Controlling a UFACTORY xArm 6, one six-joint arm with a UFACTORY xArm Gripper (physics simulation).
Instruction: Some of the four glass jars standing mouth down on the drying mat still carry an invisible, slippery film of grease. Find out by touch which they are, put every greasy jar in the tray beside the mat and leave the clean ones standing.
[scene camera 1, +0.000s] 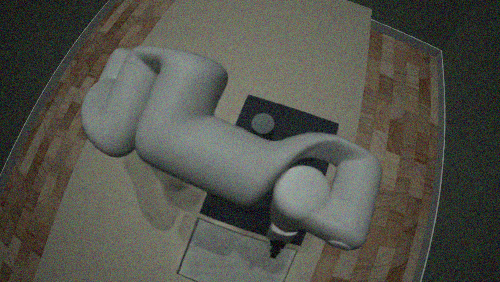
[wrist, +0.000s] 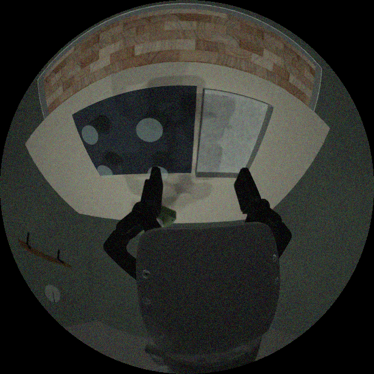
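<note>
Four jars show as pale discs on the dark drying mat (scene camera 1: 305, 120) (wrist: 177, 110) in the wrist view: one jar (wrist: 90, 135) at the far left, one jar (wrist: 149, 130) near the mat's middle, one jar (wrist: 104, 170) at the near left edge, and one jar (wrist: 158, 173) at the near edge, partly hidden by a finger. In the scene view one jar (scene camera 1: 263, 123) shows; the arm hides much of the mat. The pale, dark-rimmed tray (scene camera 1: 215, 265) (wrist: 235, 145) lies beside the mat, with shadows and no jar visible in it. My gripper (scene camera 1: 274, 250) (wrist: 200, 175) is open and empty, high above the table.
The pale table top (scene camera 1: 300, 45) (wrist: 295, 135) carries the mat and tray. My grey arm (scene camera 1: 215, 150) stretches across the mat in the scene view. A green block (wrist: 168, 216) shows beside the left finger. Wood flooring (scene camera 1: 400, 125) (wrist: 170, 35) lies beyond the table's edge.
</note>
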